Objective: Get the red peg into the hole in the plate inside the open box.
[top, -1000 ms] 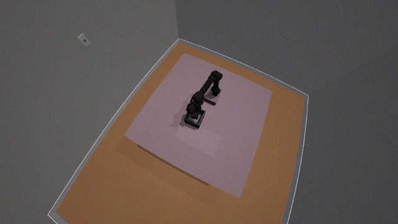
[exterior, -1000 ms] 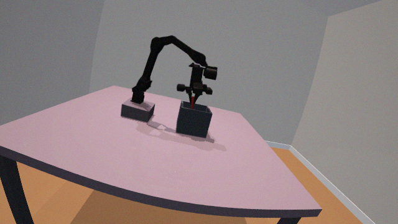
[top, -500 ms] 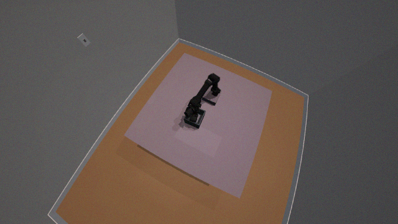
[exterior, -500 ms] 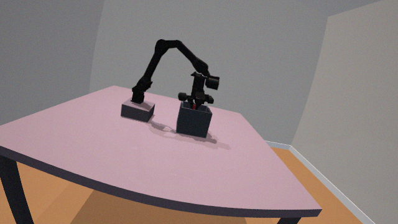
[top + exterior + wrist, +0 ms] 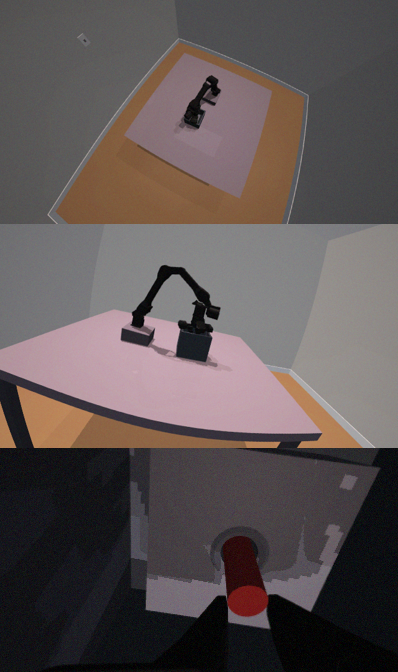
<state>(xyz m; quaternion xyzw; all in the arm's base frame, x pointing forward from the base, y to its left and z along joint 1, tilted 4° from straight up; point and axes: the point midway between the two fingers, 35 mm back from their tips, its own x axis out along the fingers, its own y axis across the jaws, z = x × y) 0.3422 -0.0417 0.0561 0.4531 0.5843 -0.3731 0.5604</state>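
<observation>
Right now my gripper tip is 20 mm above the red peg, 10 mm to the left of it and 10 mm short of it. The rest, counted from my gripper tip: grey plate (30 mm below, 20 mm to the right, 10 mm ahead).
</observation>
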